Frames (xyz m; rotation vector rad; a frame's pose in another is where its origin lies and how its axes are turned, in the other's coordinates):
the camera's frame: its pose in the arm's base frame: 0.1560 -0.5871 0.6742 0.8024 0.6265 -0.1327
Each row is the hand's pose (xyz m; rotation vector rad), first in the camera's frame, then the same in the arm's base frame.
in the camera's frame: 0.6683 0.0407 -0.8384 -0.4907 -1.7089 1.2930
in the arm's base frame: 0.3159 0.1136 -0.1224 0.2532 -1.4531 0.4907
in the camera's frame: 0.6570 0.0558 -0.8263 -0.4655 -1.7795 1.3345
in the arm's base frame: 0.3176 0.1143 -0.1001 0.2561 -1.5355 0.4938
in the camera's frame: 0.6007 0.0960 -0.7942 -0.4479 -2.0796 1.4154
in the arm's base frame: 0.3007 0.1129 -0.0257 0.1732 -1.8324 0.4548
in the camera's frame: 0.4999 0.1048 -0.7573 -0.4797 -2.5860 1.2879
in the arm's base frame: 0.2393 0.0809 0.0568 -0.0638 -2.2058 0.2130
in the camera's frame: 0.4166 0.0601 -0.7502 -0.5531 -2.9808 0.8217
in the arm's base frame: 0.1598 0.0348 0.0799 -0.3469 -2.3510 -0.2146
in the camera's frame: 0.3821 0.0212 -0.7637 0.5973 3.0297 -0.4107
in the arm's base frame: 0.1121 0.0131 0.0679 -0.5004 -2.2910 -0.5154
